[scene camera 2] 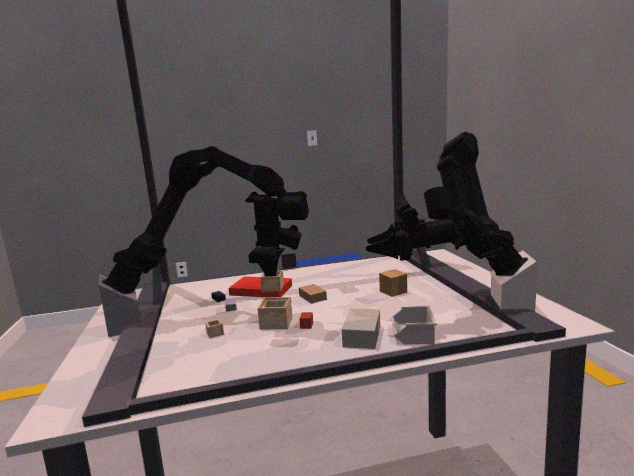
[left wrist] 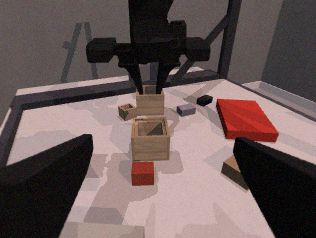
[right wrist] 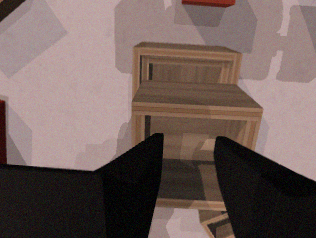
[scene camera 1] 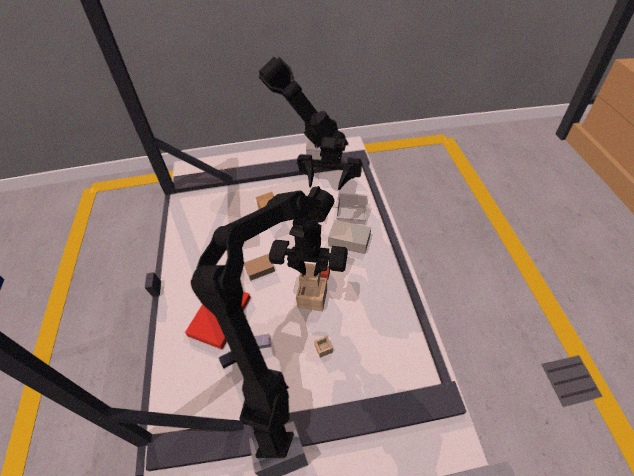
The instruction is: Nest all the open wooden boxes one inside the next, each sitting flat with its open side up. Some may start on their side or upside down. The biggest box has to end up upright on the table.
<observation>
I see my left gripper, my right gripper, a grey open box, a red slab and a grey closed block.
My left gripper also shows in the left wrist view and in scene camera 1. My right gripper is seen too in scene camera 2, in the left wrist view and in the right wrist view.
</observation>
